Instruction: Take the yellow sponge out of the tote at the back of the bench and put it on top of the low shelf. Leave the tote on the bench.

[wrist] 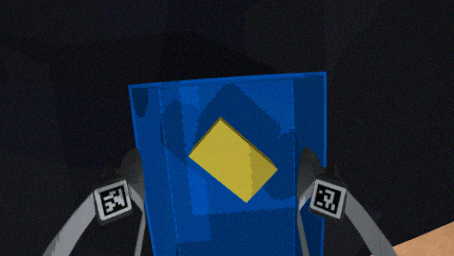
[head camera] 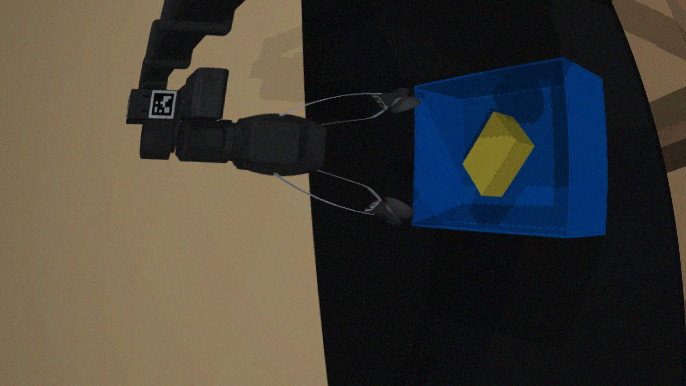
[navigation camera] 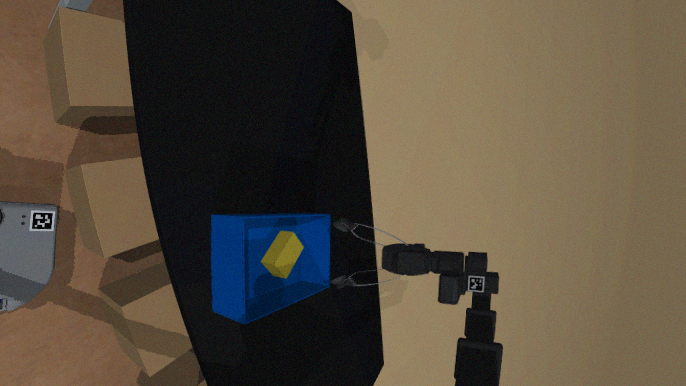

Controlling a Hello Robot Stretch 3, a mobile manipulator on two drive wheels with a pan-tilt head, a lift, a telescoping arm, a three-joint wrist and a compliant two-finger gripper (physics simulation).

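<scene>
The yellow sponge lies at a slant inside the blue tote, apart from its side walls. The tote stands on the black bench. My gripper is open wide and empty. In the head and navigation views its fingertips are at the tote's rim on the side nearest the arm's wrist, one near each corner. Whether they touch the rim I cannot tell. I cannot make out the low shelf in these views.
Tan box-like blocks stand beyond the bench's left edge in the navigation view, beside part of the grey robot base. A broad tan surface lies past the bench's other edge, under the arm.
</scene>
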